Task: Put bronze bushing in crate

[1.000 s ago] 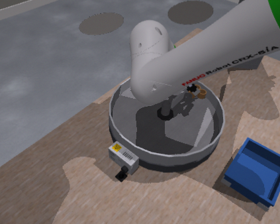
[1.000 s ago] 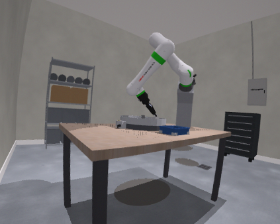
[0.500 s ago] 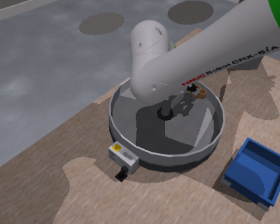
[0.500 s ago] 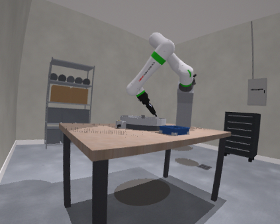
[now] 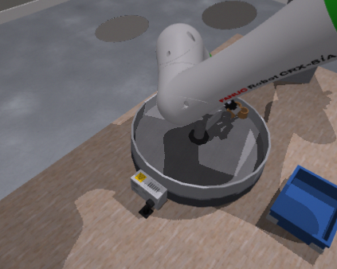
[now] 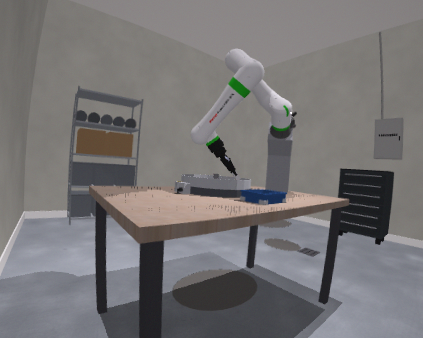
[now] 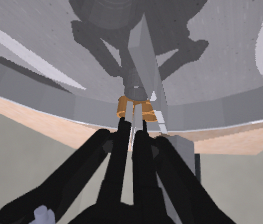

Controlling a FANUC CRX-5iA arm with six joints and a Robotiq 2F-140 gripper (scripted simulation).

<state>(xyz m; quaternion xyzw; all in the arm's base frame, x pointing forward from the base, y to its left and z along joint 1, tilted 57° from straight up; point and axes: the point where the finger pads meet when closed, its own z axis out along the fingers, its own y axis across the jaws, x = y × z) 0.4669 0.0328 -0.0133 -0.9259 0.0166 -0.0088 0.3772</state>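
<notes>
The blue crate lies 10 mm behind my hand, 350 mm to the left of it and 80 mm below it. Round my hand: turning table (140 mm ahead, 20 mm to the left, 50 mm below).
</notes>
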